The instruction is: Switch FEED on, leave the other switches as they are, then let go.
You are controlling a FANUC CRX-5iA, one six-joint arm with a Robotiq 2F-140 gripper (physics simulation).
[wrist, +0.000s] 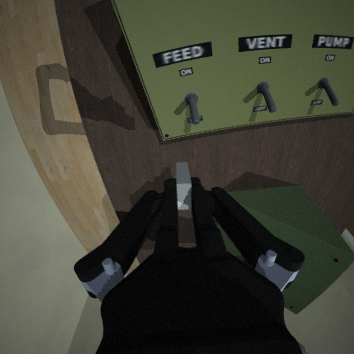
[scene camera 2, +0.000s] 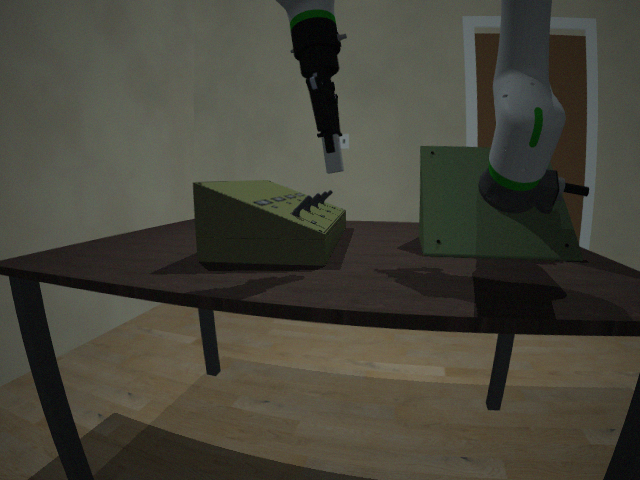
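Seen in the pictures: gripper, fingertip midpoint: [wrist: 181, 171] [scene camera 2: 335, 172]; arm's base at its link origin: [scene camera 2: 508, 189].
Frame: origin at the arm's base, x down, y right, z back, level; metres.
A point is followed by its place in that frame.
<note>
The olive sloped switch box [scene camera 2: 258, 240] @[x 0.094, y -0.338, z -0.480 m] [wrist: 225, 20] @[x 0.016, y -0.218, z -0.552 m] stands on the table, with dark levers [scene camera 2: 303, 205] @[x 0.034, y -0.257, z -0.422 m] on its face. In the wrist view the FEED lever [wrist: 193, 109] @[x 0.027, y -0.253, z -0.428 m] points down, away from its ON label and over the lower label. The VENT lever [wrist: 267, 97] @[x 0.028, y -0.139, z -0.455 m] and PUMP lever [wrist: 328, 92] @[x 0.031, y -0.025, z -0.482 m] also point down, away from ON. My gripper [scene camera 2: 334, 164] @[x -0.031, y -0.267, z -0.351 m] [wrist: 181, 171] @[x -0.031, y -0.267, z -0.351 m] is shut and empty. It hangs above the lever side of the box, clear of the levers; in the wrist view its tips appear just beyond the panel's lower edge, below FEED.
A green box [scene camera 2: 447, 201] @[x 0.031, y -0.054, z -0.148 m] [wrist: 285, 215] @[x 0.027, y -0.019, z -0.212 m] stands on the dark table [scene camera 2: 361, 294] @[x 0.141, y -0.438, z -0.252 m] [wrist: 220, 155] @[x 0.141, y -0.173, z -0.303 m], to the right in the scene view. The arm's grey elbow part [scene camera 2: 522, 124] @[x -0.125, y -0.201, z -0.007 m] hangs in front of that green box. A brown door is behind.
</note>
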